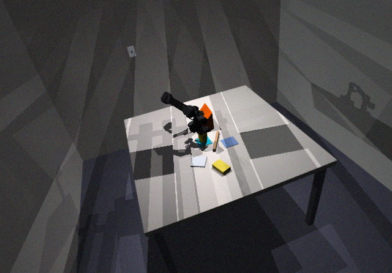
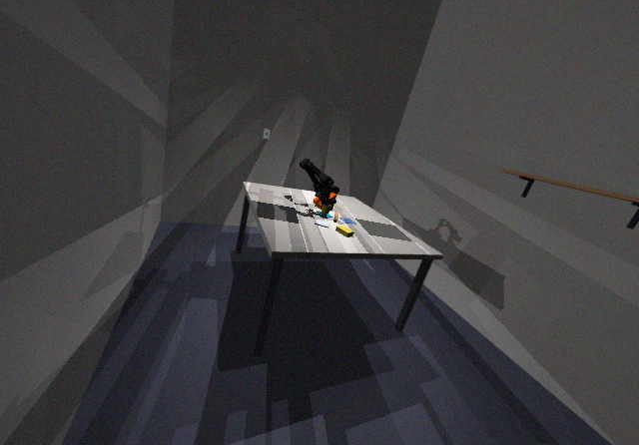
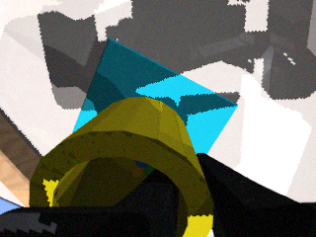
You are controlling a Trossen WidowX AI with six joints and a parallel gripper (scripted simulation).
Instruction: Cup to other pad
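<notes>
Now: gripper tip 2 cm short of the yellow cup and 2 cm to the right of it. Also, from my gripper tip: wooden stick (7 cm ahead, 11 cm to the left, 5 cm below); cyan block (2 cm ahead, 2 cm to the left, 6 cm below); blue pad (11 cm ahead, 20 cm to the left, 6 cm below).
</notes>
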